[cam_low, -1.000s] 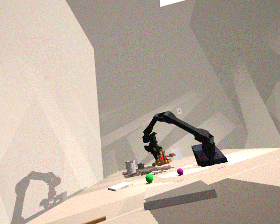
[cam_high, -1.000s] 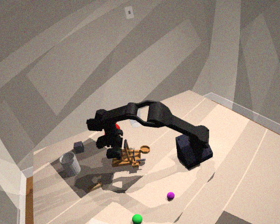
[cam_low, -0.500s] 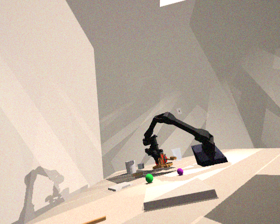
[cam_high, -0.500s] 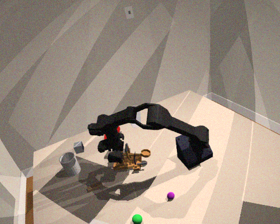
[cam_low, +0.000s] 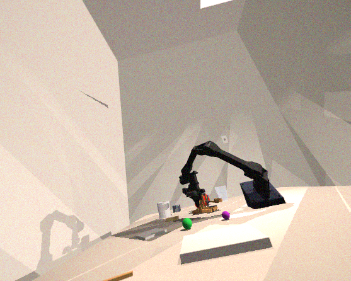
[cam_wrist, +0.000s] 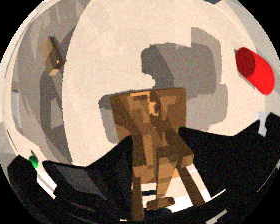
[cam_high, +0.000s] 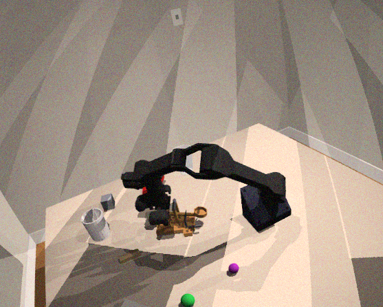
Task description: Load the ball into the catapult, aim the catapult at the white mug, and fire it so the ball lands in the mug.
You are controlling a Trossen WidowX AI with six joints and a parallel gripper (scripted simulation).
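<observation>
Now: gripper tip 30 cm to the right of the purple ball, 12 cm past it and 2 cm above it. From my gripper tip the other things lie so: wooden block (17 cm ahead, 8 cm to the left, 3 cm below); wooden catapult (6 cm behind, 4 cm to the left, 2 cm above); white mug (27 cm ahead, 9 cm to the right).
</observation>
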